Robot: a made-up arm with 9 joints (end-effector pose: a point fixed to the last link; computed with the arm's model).
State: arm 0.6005 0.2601 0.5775 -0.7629 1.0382 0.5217 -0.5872 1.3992 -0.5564
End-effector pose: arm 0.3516 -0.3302 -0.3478 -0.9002 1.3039 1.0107
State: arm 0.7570 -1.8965 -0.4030 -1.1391 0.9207 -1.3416 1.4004 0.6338 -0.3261
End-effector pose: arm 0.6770 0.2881 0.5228 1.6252 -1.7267 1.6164
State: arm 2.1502 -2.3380 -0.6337 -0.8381 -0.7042 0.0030 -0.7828 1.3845 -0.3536
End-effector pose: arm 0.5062 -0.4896 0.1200 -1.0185 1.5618 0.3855
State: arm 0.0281 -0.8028 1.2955 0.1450 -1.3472 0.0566 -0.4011 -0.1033 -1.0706
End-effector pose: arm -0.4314 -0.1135 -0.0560 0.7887 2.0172 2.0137
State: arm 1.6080 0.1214 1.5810 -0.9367 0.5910 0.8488 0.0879 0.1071 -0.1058
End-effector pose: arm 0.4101 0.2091 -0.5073 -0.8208 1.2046 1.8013
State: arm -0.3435 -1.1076 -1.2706 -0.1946 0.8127 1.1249 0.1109 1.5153 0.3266
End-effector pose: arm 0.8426 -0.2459 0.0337 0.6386 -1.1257 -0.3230
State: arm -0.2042 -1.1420 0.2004 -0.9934 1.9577 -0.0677 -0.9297 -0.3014 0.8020
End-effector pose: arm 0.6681 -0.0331 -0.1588 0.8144 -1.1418 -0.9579
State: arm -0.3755 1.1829 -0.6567 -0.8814 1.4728 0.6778 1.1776 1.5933 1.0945
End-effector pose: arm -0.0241 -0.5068 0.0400 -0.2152 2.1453 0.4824
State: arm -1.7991 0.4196 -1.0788 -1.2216 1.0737 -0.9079 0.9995 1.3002 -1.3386
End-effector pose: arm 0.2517 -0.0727 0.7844 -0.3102 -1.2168 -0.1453
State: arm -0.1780 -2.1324 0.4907 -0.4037 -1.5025 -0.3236 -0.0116 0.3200 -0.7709
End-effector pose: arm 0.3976 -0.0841 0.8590 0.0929 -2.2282 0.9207
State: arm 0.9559 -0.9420 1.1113 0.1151 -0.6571 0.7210 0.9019 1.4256 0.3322
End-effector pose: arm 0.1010 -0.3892 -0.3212 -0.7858 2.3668 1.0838
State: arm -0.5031 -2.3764 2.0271 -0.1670 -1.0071 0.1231 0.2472 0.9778 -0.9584
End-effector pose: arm 0.8700 -0.3575 -0.0861 1.9108 -0.9881 -0.4947
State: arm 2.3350 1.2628 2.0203 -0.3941 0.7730 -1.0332 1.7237 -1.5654 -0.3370
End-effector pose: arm 0.0313 -0.0552 0.5897 -1.5344 1.4229 0.0968
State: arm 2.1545 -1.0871 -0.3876 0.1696 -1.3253 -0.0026 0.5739 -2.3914 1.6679
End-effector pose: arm 0.2615 -0.2194 -0.0916 -0.3800 0.9997 1.5467
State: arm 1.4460 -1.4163 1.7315 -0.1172 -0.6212 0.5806 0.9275 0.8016 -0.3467
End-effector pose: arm 0.6270 0.2358 -0.4744 -1.5475 1.2881 1.3968
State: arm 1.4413 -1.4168 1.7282 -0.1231 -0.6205 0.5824 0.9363 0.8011 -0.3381
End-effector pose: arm 0.6300 0.2283 -0.4720 -1.5536 1.2998 1.3836
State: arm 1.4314 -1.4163 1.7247 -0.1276 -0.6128 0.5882 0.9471 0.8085 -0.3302
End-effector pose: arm 0.6340 0.2151 -0.4670 -1.5563 1.3112 1.3529
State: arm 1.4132 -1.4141 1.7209 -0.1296 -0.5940 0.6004 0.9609 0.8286 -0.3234
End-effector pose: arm 0.6390 0.1931 -0.4580 -1.5535 1.3211 1.2949
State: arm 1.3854 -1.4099 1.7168 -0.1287 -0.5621 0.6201 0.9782 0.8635 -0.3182
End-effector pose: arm 0.6447 0.1612 -0.4431 -1.5456 1.3265 1.2046
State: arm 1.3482 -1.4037 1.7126 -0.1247 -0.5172 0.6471 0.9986 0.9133 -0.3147
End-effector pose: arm 0.6494 0.1200 -0.4215 -1.5336 1.3237 1.0826
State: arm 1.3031 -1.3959 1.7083 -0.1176 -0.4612 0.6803 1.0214 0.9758 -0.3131
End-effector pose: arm 0.6514 0.0718 -0.3925 -1.5205 1.3094 0.9337
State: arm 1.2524 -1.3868 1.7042 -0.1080 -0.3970 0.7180 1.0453 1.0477 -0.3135
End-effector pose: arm 0.6491 0.0203 -0.3565 -1.5087 1.2808 0.7655
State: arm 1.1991 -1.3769 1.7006 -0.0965 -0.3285 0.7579 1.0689 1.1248 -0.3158
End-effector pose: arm 0.6413 -0.0305 -0.3154 -1.4997 1.2374 0.5887
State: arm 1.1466 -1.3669 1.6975 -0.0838 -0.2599 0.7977 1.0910 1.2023 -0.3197
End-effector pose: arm 0.6285 -0.0766 -0.2721 -1.4942 1.1818 0.4143
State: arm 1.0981 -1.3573 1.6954 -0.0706 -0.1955 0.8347 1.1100 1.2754 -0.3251
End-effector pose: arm 0.6118 -0.1153 -0.2304 -1.4914 1.1193 0.2539
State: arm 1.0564 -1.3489 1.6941 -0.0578 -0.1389 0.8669 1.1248 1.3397 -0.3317
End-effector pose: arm 0.5940 -0.1452 -0.1937 -1.4904 1.0566 0.1160
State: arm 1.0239 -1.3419 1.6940 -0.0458 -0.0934 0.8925 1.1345 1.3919 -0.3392
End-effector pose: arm 0.5772 -0.1664 -0.1651 -1.4893 1.0017 0.0080
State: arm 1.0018 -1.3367 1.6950 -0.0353 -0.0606 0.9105 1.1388 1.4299 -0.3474
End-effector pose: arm 0.5638 -0.1797 -0.1460 -1.4873 0.9605 -0.0675
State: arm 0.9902 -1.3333 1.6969 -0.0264 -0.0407 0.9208 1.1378 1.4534 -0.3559
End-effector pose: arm 0.5548 -0.1867 -0.1364 -1.4836 0.9363 -0.1107
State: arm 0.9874 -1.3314 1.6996 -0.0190 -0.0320 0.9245 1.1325 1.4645 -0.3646
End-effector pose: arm 0.5499 -0.1887 -0.1348 -1.4784 0.9280 -0.1268
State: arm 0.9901 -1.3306 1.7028 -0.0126 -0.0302 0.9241 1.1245 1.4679 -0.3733
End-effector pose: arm 0.5479 -0.1877 -0.1382 -1.4720 0.9294 -0.1260
